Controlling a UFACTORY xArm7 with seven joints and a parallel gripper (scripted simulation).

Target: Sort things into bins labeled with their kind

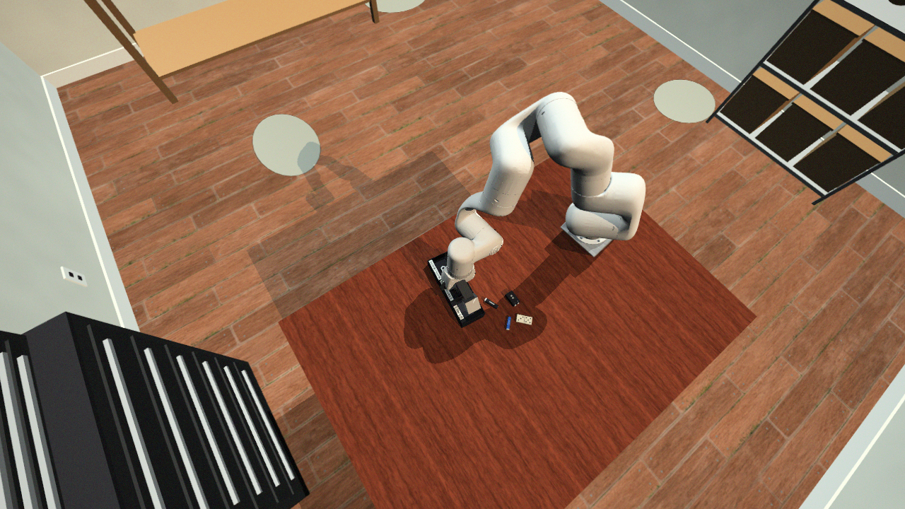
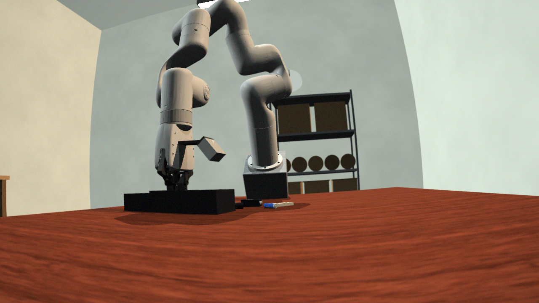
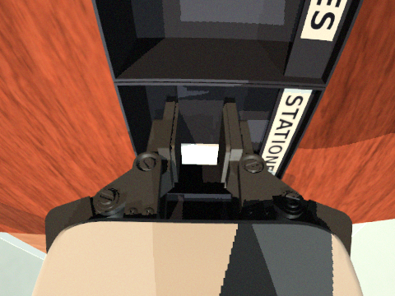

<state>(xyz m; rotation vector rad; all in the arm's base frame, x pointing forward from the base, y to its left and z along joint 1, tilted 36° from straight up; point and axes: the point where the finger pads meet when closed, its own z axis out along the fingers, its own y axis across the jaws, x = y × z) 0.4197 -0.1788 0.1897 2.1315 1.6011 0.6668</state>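
The black bin row is 10 mm ahead of my hand and 10 mm below it. From my hand the other things lie so: nut 20 mm behind, 80 mm to the right, 30 mm below; then black cylindrical battery 50 mm behind, 120 mm to the left, 30 mm below; then black boxy battery 110 mm behind, 170 mm to the left, 30 mm below.
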